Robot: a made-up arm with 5 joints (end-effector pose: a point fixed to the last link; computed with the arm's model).
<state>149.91 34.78 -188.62 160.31 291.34</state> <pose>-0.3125 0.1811 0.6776 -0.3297 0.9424 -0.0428 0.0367</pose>
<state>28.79 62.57 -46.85 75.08 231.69</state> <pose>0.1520 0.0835 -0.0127 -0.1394 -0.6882 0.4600 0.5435</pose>
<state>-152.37 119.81 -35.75 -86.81 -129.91</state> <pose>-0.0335 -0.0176 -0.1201 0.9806 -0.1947 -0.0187 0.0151</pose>
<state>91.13 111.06 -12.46 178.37 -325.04</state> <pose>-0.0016 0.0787 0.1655 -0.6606 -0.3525 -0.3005 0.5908</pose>
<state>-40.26 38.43 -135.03 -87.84 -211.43</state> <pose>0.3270 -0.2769 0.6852 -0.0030 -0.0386 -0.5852 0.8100</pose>
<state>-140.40 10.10 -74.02 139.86 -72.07</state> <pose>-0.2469 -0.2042 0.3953 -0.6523 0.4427 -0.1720 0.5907</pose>
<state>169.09 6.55 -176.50 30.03 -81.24</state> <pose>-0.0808 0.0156 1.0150 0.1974 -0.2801 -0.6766 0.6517</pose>
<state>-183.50 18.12 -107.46 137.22 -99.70</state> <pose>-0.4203 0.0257 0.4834 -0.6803 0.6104 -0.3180 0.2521</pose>
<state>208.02 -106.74 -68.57 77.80 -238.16</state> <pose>0.2259 0.1202 0.6435 -0.4815 -0.4504 0.7260 0.1955</pose>
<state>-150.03 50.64 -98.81 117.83 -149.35</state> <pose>-0.4028 -0.2323 0.1685 -0.8208 0.0049 -0.4931 0.2882</pose>
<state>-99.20 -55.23 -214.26 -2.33 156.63</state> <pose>0.0988 0.6100 0.3510 -0.4414 -0.5666 -0.6102 0.3343</pose>
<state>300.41 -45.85 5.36 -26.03 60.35</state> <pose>0.0985 -0.1678 0.3870 -0.4185 0.7239 -0.5484 0.0036</pose>
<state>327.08 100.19 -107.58 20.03 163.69</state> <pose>0.3795 -0.2457 -0.2356 -0.1436 -0.9835 -0.0458 0.1001</pose>
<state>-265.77 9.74 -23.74 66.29 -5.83</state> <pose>-0.0155 0.2097 0.1708 0.5767 0.6880 -0.3159 0.3072</pose>
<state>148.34 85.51 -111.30 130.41 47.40</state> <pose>-0.3172 0.1956 -0.0417 0.3891 0.4716 0.1084 0.7839</pose>
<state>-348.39 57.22 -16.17 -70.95 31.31</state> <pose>0.2639 0.0542 0.0804 -0.9519 0.1653 -0.2401 0.0944</pose>
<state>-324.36 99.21 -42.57 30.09 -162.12</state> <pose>-0.0160 -0.0115 -0.1312 0.1122 -0.7183 0.3092 0.6131</pose>
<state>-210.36 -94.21 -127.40 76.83 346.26</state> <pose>0.4836 -0.2833 0.6268 -0.0437 -0.2994 -0.3578 0.8834</pose>
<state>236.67 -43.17 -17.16 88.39 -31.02</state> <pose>-0.0798 -0.1214 0.3212 -0.6720 0.6997 0.0538 0.2364</pose>
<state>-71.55 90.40 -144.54 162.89 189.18</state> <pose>0.1440 -0.4315 0.0592 -0.3772 -0.4438 -0.4209 0.6954</pose>
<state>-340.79 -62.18 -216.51 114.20 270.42</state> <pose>-0.5439 -0.1895 0.4883 0.0786 0.1097 0.8098 0.5709</pose>
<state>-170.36 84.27 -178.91 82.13 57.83</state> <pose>-0.6921 -0.1176 0.2589 -0.4058 -0.9074 0.0605 0.0906</pose>
